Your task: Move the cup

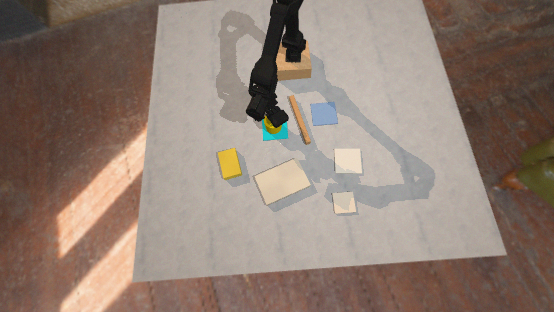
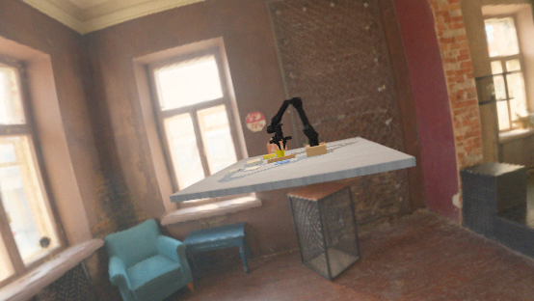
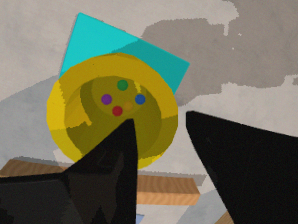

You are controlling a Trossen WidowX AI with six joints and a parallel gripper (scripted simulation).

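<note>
The yellow cup is 30 mm below my gripper tip, 20 mm ahead of it and 10 mm to the left of it. Round my gripper tip: cyan pad 80 mm below, 20 mm to the left, 20 mm ahead; light blue pad 220 mm to the left, 80 mm below, 50 mm behind; wooden stick 120 mm to the left, 60 mm below, 10 mm behind.
</note>
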